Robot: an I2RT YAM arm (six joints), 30 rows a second.
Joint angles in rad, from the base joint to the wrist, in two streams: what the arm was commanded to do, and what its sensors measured. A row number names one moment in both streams.
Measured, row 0:
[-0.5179, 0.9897, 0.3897, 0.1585, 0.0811, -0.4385]
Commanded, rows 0 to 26:
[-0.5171, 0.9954, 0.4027, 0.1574, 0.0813, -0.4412]
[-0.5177, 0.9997, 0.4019, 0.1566, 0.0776, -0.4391]
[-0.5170, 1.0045, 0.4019, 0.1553, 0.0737, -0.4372]
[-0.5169, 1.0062, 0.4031, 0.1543, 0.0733, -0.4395]
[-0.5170, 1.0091, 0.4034, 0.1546, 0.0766, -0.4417]
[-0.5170, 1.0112, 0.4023, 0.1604, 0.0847, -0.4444]
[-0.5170, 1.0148, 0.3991, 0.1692, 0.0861, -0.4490]
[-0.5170, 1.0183, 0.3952, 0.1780, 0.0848, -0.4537]
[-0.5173, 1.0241, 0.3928, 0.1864, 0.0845, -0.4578]
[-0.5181, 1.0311, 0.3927, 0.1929, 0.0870, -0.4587]
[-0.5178, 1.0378, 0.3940, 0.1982, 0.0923, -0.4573]
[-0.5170, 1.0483, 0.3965, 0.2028, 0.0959, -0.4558]
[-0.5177, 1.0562, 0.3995, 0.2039, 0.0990, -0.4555]
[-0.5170, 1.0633, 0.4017, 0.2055, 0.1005, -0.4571]
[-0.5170, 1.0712, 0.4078, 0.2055, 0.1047, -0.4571]
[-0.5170, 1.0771, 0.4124, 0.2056, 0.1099, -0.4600]
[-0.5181, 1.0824, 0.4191, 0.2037, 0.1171, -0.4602]
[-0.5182, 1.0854, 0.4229, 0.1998, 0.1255, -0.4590]
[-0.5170, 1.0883, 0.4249, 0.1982, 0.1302, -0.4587]
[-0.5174, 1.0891, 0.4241, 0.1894, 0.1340, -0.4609]
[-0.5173, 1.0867, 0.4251, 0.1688, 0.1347, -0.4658]
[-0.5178, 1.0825, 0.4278, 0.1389, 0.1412, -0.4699]
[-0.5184, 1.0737, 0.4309, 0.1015, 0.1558, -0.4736]
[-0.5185, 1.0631, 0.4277, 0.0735, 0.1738, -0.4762]
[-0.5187, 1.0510, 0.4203, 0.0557, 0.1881, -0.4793]
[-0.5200, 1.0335, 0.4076, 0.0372, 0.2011, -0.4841]
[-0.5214, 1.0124, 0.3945, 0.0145, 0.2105, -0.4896]
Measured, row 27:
[-0.5194, 1.0443, 0.4122, 0.1036, 0.1551, -0.4686]
